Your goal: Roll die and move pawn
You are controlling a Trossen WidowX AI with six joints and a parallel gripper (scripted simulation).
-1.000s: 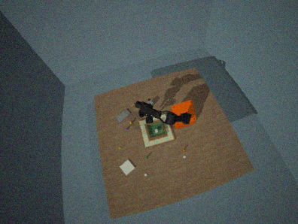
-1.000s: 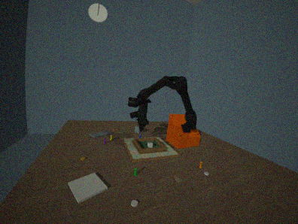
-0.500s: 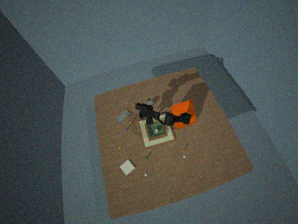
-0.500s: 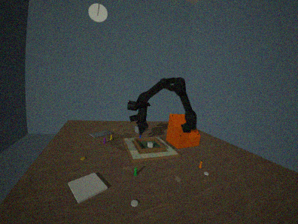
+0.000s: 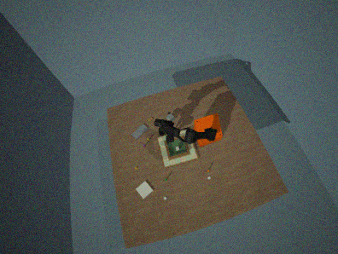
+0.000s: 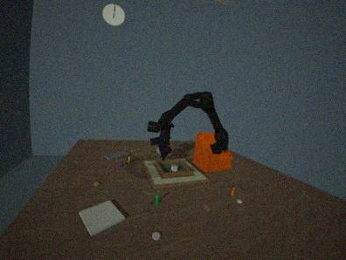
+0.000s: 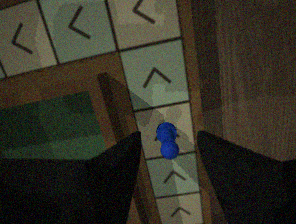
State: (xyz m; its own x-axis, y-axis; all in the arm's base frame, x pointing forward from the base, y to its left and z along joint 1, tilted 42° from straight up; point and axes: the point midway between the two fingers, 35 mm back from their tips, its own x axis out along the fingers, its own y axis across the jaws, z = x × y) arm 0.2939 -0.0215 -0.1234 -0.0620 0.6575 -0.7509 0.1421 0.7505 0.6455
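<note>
The green tray is 3 cm behind my gripper tip, 11 cm to the left of it and 2 cm below it. From my gripper tip the other things lie so: blue pawn right at my gripper tip; then white die 3 cm behind, 13 cm to the left; then grey cube 4 cm behind, 17 cm to the right.
</note>
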